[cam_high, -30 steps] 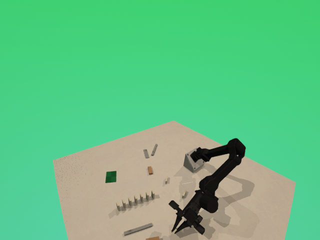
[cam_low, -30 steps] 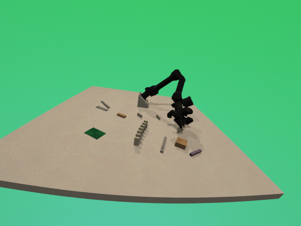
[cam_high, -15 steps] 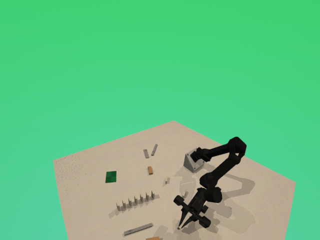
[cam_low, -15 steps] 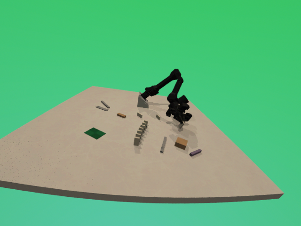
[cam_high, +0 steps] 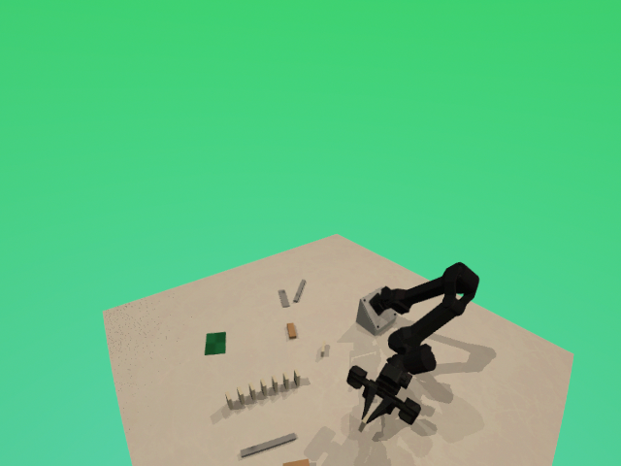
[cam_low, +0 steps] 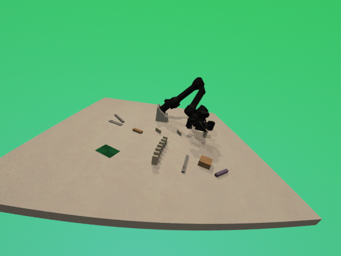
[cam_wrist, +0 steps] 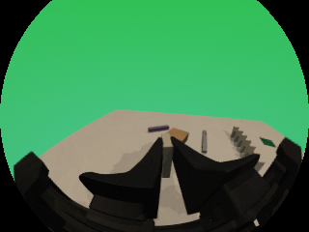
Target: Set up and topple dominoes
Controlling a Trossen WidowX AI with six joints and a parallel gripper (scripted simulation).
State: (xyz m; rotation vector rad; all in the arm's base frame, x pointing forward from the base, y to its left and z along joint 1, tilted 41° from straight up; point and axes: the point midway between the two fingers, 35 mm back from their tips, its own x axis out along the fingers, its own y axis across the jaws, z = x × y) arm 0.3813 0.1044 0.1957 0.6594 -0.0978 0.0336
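The brown box is 160 mm ahead of my gripper tip, 50 mm to the right of it and 100 mm below it. Also, from my gripper tip: long grey bar (150 mm ahead, 150 mm to the right, 110 mm below); then purple bar (230 mm ahead, 10 mm to the left, 100 mm below); then green patch (70 mm ahead, 530 mm to the right, 110 mm below).
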